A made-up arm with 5 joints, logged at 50 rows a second.
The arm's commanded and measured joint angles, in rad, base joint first. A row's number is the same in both.
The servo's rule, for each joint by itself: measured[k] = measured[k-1] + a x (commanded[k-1-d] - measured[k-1]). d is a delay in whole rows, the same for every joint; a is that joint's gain. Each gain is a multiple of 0.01, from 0.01 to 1. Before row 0 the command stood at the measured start. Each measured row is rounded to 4 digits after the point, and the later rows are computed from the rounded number. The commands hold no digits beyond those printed.
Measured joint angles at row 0: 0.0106, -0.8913, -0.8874, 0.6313, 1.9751
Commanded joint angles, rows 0 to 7: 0.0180, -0.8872, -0.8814, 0.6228, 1.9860; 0.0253, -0.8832, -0.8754, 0.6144, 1.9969; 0.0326, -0.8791, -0.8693, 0.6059, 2.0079; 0.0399, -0.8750, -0.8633, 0.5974, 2.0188; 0.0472, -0.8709, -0.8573, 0.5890, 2.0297; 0.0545, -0.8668, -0.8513, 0.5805, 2.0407; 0.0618, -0.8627, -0.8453, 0.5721, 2.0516; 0.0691, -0.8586, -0.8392, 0.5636, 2.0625
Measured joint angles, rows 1 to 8: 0.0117, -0.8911, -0.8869, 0.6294, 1.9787; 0.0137, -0.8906, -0.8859, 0.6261, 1.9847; 0.0165, -0.8899, -0.8844, 0.6217, 1.9924; 0.0200, -0.8890, -0.8825, 0.6164, 2.0011; 0.0241, -0.8879, -0.8802, 0.6104, 2.0105; 0.0287, -0.8866, -0.8776, 0.6038, 2.0205; 0.0337, -0.8852, -0.8747, 0.5968, 2.0308; 0.0390, -0.8836, -0.8715, 0.5895, 2.0413
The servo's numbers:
d 0
a 0.15 0.06 0.09 0.22 0.33

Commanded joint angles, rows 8 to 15: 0.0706, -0.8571, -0.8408, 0.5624, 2.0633; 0.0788, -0.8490, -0.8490, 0.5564, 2.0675; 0.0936, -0.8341, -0.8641, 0.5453, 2.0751; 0.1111, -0.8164, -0.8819, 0.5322, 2.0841; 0.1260, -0.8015, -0.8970, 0.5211, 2.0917; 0.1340, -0.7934, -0.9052, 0.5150, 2.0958; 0.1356, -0.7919, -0.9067, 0.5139, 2.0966; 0.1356, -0.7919, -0.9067, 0.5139, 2.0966
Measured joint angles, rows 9 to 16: 0.0437, -0.8820, -0.8687, 0.5835, 2.0486; 0.0490, -0.8800, -0.8669, 0.5775, 2.0548; 0.0557, -0.8772, -0.8666, 0.5704, 2.0615; 0.0640, -0.8736, -0.8680, 0.5620, 2.0690; 0.0733, -0.8693, -0.8706, 0.5530, 2.0765; 0.0824, -0.8647, -0.8737, 0.5446, 2.0829; 0.0904, -0.8603, -0.8767, 0.5378, 2.0874; 0.0972, -0.8562, -0.8794, 0.5325, 2.0904
